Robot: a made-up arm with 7 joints.
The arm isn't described. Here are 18 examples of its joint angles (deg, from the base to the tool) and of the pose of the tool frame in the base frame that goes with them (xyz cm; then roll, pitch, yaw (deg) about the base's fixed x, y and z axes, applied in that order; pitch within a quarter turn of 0, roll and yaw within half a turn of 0).
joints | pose
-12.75 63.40 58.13 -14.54 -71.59 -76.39 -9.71 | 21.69 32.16 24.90 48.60 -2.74 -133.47
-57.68 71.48 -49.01 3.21 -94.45 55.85 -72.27 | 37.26 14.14 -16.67 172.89 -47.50 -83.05
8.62 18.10 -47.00 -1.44 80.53 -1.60 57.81 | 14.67 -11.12 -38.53 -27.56 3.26 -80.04
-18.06 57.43 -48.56 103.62 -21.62 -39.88 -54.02 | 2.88 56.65 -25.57 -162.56 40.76 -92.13
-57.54 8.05 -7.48 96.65 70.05 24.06 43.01 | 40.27 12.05 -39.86 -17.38 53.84 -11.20
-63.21 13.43 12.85 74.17 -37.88 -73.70 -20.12 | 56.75 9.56 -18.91 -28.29 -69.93 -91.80
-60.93 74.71 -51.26 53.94 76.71 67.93 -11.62 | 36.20 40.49 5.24 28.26 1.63 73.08
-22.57 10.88 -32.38 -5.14 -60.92 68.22 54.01 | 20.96 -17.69 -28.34 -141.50 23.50 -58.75
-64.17 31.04 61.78 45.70 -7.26 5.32 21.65 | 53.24 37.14 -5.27 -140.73 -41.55 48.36
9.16 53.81 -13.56 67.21 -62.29 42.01 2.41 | -10.99 40.50 -37.76 -112.51 64.82 35.26
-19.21 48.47 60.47 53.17 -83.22 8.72 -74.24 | 29.33 52.00 -19.75 25.01 -72.18 -167.36
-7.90 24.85 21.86 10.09 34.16 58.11 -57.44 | 24.55 32.40 -29.27 -147.94 31.86 -45.14
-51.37 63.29 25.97 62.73 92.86 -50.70 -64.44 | 44.34 47.74 0.43 -178.09 55.38 -155.77
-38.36 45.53 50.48 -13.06 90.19 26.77 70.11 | 23.27 37.31 21.07 77.16 -72.55 -21.10
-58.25 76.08 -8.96 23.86 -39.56 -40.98 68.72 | 48.71 28.48 19.81 74.65 -73.53 -145.05
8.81 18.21 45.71 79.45 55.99 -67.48 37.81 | -5.11 26.12 -53.07 -81.41 11.29 -19.08
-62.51 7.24 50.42 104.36 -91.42 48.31 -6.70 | 46.01 -10.26 -26.41 106.30 21.28 13.94
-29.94 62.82 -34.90 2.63 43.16 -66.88 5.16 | 36.92 8.33 -22.56 -60.75 37.71 -147.63
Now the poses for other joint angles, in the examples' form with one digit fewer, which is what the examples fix.
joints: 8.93 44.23 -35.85 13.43 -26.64 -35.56 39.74
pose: 12.7 11.8 -45.3 -96.8 -13.0 -31.4
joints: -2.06 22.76 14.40 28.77 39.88 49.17 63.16
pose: 15.6 32.5 -41.0 -7.5 20.1 46.0
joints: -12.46 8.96 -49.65 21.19 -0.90 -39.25 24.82
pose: 19.9 -20.2 -39.3 -90.8 -42.2 -76.9
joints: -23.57 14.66 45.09 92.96 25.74 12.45 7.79
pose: 9.7 14.5 -54.1 -142.6 50.0 -19.8
